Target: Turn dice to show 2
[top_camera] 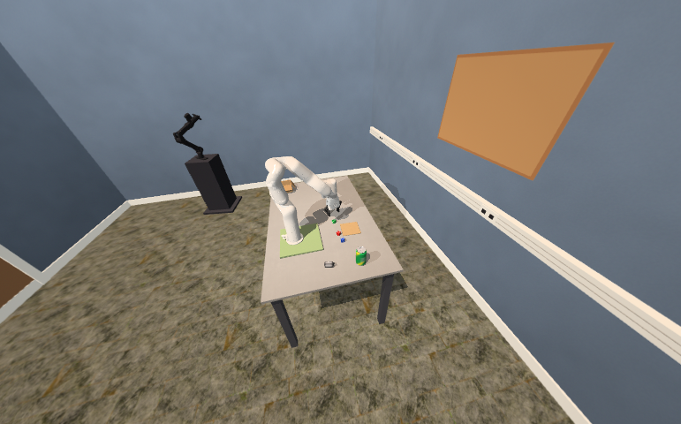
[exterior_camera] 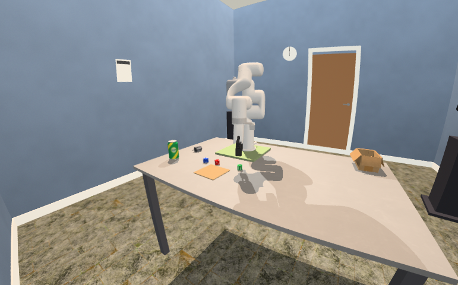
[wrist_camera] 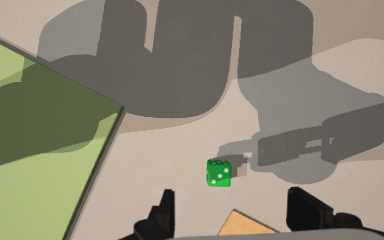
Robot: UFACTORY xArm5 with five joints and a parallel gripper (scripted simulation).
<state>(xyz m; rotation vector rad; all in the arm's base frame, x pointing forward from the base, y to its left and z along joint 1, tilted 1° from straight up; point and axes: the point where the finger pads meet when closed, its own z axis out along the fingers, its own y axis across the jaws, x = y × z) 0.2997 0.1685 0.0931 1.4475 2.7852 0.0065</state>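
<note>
The green die is 9 cm below my hand. Also, from my hand: blue die: 22 cm to the right, 9 cm below, 5 cm ahead; then red die: 15 cm to the right, 9 cm below, 3 cm ahead; then mat: 12 cm ahead, 10 cm below, 9 cm to the right.
</note>
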